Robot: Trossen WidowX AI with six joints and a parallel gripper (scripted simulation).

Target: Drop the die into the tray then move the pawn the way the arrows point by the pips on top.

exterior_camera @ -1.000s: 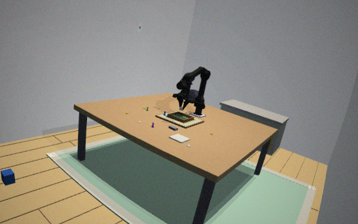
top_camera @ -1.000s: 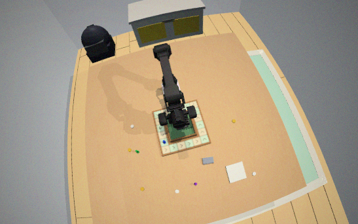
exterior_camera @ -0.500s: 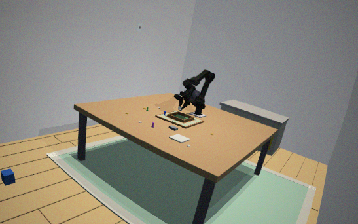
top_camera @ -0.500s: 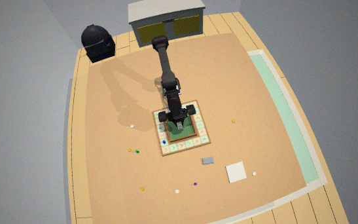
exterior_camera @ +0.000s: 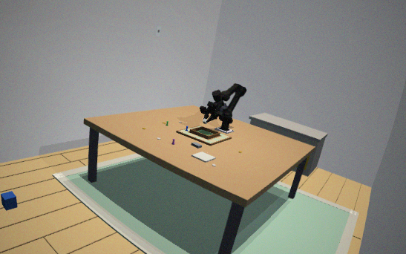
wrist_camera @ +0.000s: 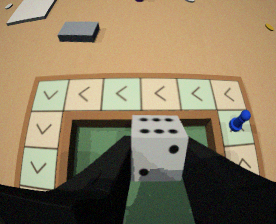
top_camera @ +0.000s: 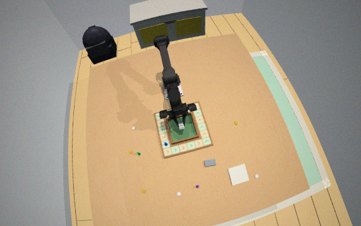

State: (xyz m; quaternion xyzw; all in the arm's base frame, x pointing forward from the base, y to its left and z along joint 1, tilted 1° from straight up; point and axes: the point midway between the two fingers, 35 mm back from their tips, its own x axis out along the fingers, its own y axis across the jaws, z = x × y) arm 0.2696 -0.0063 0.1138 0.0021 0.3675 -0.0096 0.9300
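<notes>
Right now my gripper tip is 50 mm short of the blue pawn, 110 mm to the left of it and 80 mm above it. The rest, counted from my gripper tip: green dice tray: 20 mm behind, 100 mm below; grey block: 210 mm ahead, 100 mm to the left, 100 mm below; white die: right at my gripper tip.
</notes>
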